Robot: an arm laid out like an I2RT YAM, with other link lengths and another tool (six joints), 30 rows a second.
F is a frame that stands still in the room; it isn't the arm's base.
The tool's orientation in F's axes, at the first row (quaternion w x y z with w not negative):
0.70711 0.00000 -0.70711 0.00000
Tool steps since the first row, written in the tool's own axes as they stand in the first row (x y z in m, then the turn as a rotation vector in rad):
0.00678 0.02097 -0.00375 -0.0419 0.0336 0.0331
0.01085 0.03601 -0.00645 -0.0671 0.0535 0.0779
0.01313 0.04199 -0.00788 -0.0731 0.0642 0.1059
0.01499 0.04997 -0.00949 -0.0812 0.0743 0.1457
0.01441 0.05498 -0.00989 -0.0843 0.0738 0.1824
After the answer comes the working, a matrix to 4 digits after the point.
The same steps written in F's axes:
0.00375 0.02097 0.00678 -0.0331 0.0336 -0.0419
0.00645 0.03601 0.01085 -0.0779 0.0535 -0.0671
0.00788 0.04199 0.01313 -0.1059 0.0642 -0.0731
0.00949 0.04997 0.01499 -0.1457 0.0743 -0.0812
0.00989 0.05498 0.01441 -0.1824 0.0738 -0.0843

The tool's axes in the first row as the columns of a matrix, in F's axes (rounded; the answer above uses it unrounded):
0.0000 0.0000 -1.0000
0.0000 1.0000 0.0000
1.0000 0.0000 0.0000

